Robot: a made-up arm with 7 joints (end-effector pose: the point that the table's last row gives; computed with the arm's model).
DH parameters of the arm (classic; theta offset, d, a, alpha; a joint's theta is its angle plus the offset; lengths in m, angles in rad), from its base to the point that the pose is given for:
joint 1: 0 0.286 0 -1.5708
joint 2: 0 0 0 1.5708
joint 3: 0 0.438 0.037 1.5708
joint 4: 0 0 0.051 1.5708
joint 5: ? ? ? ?
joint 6: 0 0 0.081 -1.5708
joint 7: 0 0.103 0 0
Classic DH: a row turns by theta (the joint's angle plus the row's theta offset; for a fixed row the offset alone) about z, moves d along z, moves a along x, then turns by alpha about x.
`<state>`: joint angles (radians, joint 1 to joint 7).
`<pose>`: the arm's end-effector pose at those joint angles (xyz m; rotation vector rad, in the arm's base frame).
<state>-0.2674 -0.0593 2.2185 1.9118 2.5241 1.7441 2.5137</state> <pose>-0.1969 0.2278 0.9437 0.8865 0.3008 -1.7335</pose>
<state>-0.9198 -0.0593 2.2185 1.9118 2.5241 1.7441 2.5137</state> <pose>-0.0182 0.3006 0.9437 1.0570 0.0010 -2.3270</pose>
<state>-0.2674 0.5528 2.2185 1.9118 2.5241 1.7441 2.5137</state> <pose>0.2114 0.1160 0.9680 0.4639 0.8376 -1.9639</pose>
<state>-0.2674 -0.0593 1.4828 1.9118 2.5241 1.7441 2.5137</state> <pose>-0.0102 0.2783 0.9536 1.1217 -0.0107 -2.3956</pose>
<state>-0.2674 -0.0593 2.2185 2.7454 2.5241 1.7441 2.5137</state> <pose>-0.1109 0.0007 1.0416 1.1284 1.2425 -1.7237</pose>
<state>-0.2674 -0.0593 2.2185 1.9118 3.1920 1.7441 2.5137</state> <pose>-0.1281 0.2486 0.9673 0.1471 0.5282 -1.7640</pose>
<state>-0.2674 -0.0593 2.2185 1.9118 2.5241 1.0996 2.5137</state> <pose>-0.1889 0.3055 0.9155 0.6581 -0.3828 -1.9826</pose>
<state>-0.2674 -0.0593 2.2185 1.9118 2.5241 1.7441 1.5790</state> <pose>-0.1969 0.2278 0.9437 0.7912 0.8057 -2.5772</pose>
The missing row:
joint 5: 0 0.227 0 1.5708
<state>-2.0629 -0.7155 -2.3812 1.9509 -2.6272 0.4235 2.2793</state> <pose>0.0449 0.6285 0.5695 -1.2924 -1.0031 -1.2635</pose>
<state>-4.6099 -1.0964 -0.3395 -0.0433 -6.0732 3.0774 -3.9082</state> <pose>0.0100 -0.2749 0.4305 1.1108 -0.1021 0.3094</pose>
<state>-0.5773 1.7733 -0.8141 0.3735 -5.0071 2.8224 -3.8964</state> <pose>0.2164 -0.1519 0.0761 -2.1559 0.3806 -1.9691</pose>
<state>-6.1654 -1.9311 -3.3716 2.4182 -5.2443 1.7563 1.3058</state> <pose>-0.5098 -0.1049 -0.1765 1.4314 1.1254 0.1544</pose>
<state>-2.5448 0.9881 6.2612 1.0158 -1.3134 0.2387 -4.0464</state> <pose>-0.3564 -0.2959 0.1509 -0.5074 -2.9362 -0.3059</pose>
